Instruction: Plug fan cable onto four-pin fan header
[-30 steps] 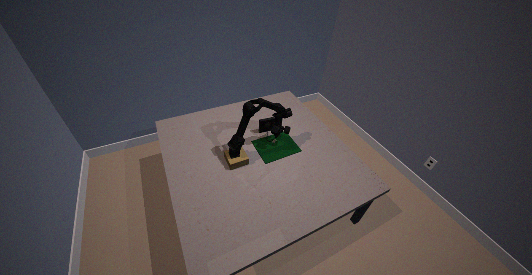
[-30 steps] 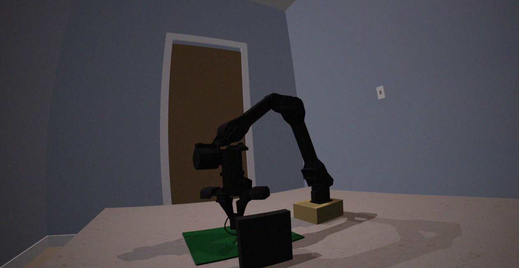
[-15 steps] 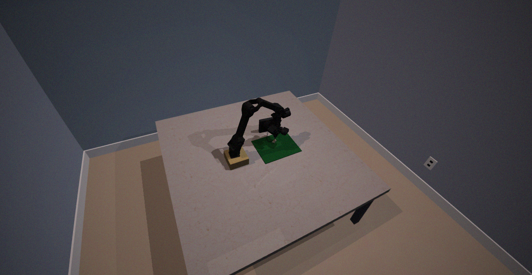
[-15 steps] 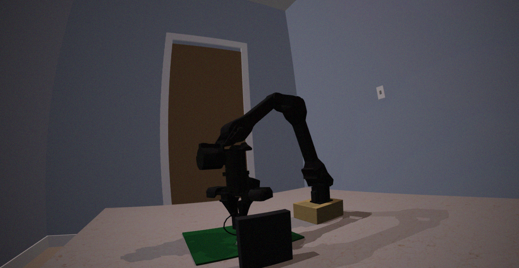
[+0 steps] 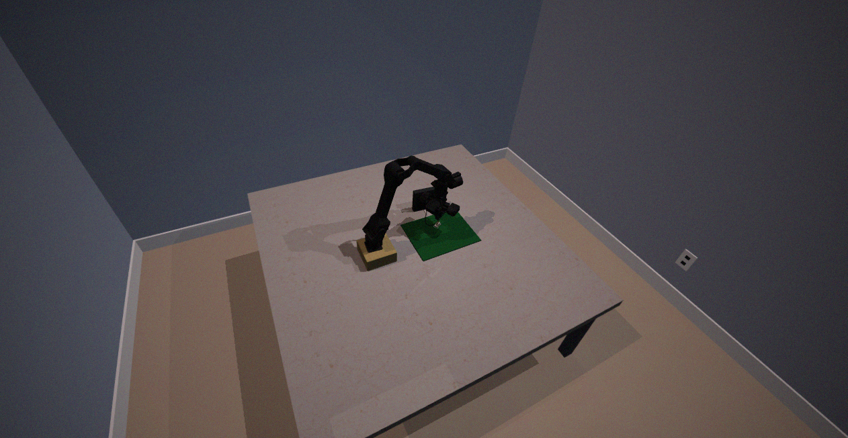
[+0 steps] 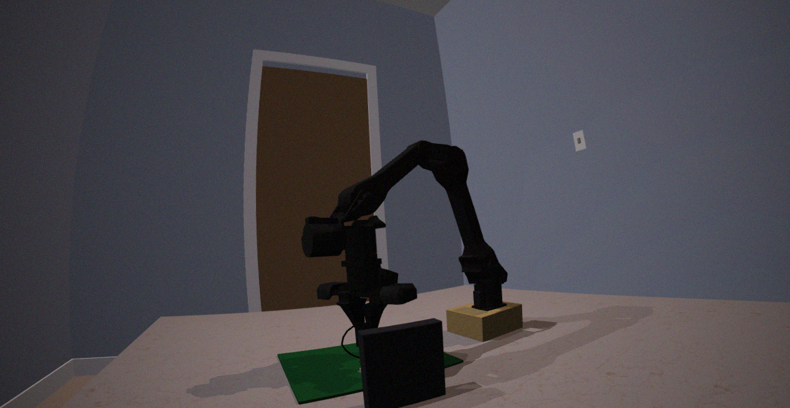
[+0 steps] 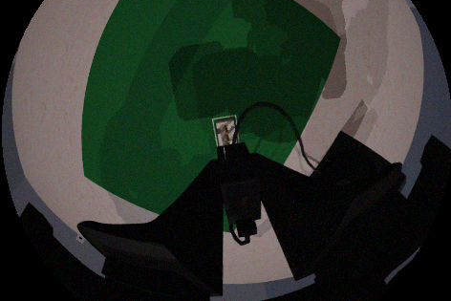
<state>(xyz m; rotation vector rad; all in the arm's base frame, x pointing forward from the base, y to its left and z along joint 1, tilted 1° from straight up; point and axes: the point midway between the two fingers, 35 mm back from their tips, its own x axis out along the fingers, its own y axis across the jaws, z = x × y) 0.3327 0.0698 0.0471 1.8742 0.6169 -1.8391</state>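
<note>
My gripper tip is now 7 cm above the pale four-pin header and 1 cm short of it. From my gripper tip the other things lie so: green board 8 cm below, 4 cm to the right; black fan plug 1 cm to the left, 1 cm ahead, 1 cm above; black fan 14 cm to the left, 1 cm below, 1 cm behind.
</note>
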